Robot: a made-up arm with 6 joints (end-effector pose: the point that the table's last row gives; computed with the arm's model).
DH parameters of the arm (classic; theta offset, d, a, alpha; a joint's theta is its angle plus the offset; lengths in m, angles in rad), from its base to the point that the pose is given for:
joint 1: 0 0.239 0 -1.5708
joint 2: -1.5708 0 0.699 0
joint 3: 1.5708 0.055 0 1.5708
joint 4: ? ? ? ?
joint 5: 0 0 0 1.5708
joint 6: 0 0.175 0 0
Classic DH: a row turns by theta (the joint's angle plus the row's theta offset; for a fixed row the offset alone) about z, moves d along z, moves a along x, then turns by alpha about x.
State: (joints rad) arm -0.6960 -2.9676 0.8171 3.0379 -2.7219 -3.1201
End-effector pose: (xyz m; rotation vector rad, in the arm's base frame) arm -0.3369 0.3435 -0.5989 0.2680 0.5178 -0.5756
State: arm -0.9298 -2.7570 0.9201 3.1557 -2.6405 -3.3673
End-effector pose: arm -0.3486 0.5612 -0.4297 0.2813 0.8008 -1.0987
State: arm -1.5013 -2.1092 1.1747 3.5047 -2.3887 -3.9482
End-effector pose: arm 0.0371 0.8707 0.2161 0.1432 1.8101 -1.8170
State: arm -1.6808 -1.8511 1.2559 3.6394 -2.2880 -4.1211
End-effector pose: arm 0.2067 0.7967 0.4633 0.0561 2.1587 -1.7375
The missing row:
joint 4: 0 0.541 0 -1.5708
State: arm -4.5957 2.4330 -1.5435 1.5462 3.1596 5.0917
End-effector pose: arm -0.1376 0.7281 -0.0612 1.8433 1.3899 -0.5339
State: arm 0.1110 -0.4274 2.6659 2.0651 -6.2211 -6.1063
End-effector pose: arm 0.2666 0.0947 0.4360 2.2282 1.2718 1.2192
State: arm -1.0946 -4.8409 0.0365 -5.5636 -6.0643 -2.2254
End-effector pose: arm 0.7150 -1.2117 0.3655 -0.5541 1.9393 -1.7663
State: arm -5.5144 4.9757 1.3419 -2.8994 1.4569 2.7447
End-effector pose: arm -0.6017 -0.5635 0.9873 0.9387 -1.0951 0.4996
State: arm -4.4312 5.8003 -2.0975 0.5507 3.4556 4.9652
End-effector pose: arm 0.1089 -0.4733 0.5165 -0.8394 -0.0810 -0.0624
